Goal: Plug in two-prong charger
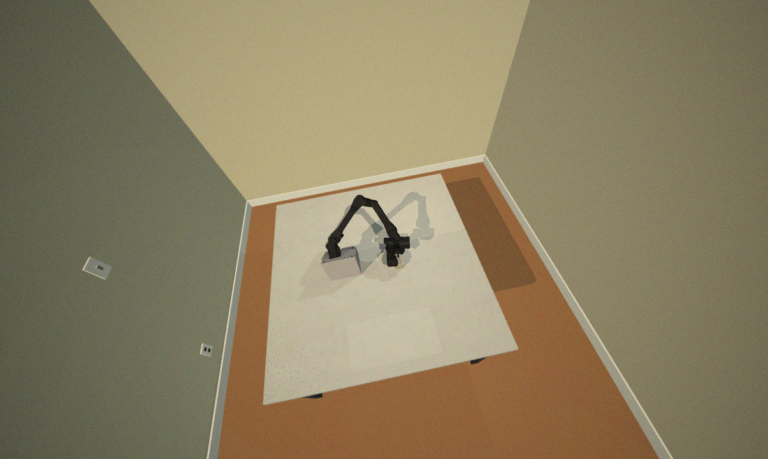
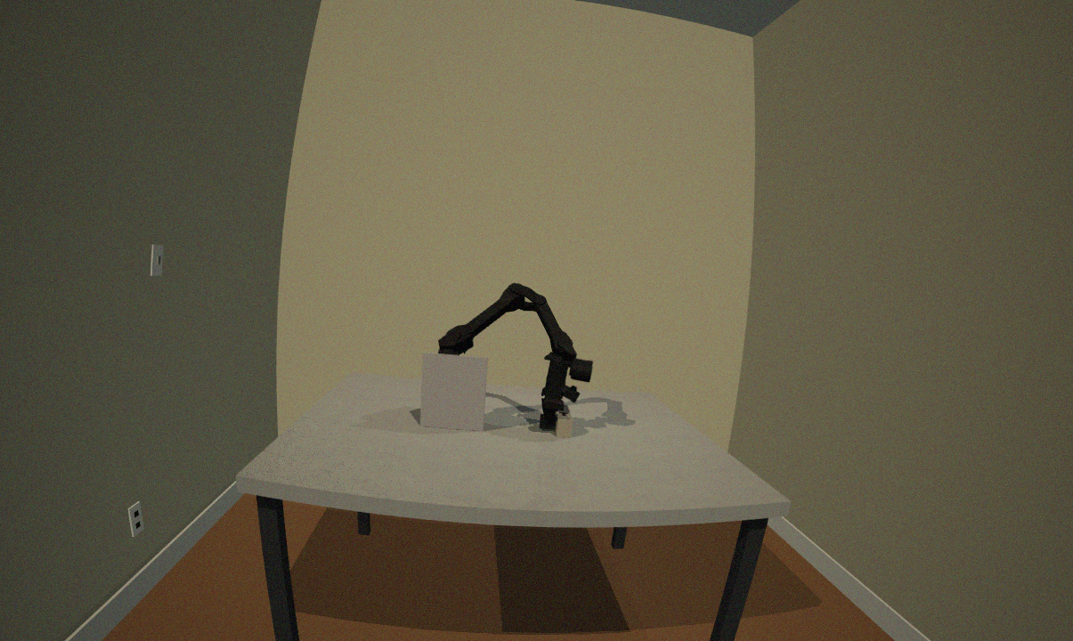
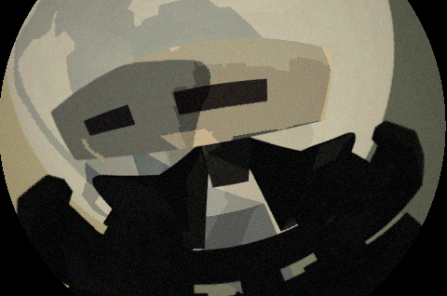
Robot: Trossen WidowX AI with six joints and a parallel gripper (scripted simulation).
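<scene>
Now: the dark two-prong charger 2 cm ahead of my gripper tip and 1 cm above it.
</scene>
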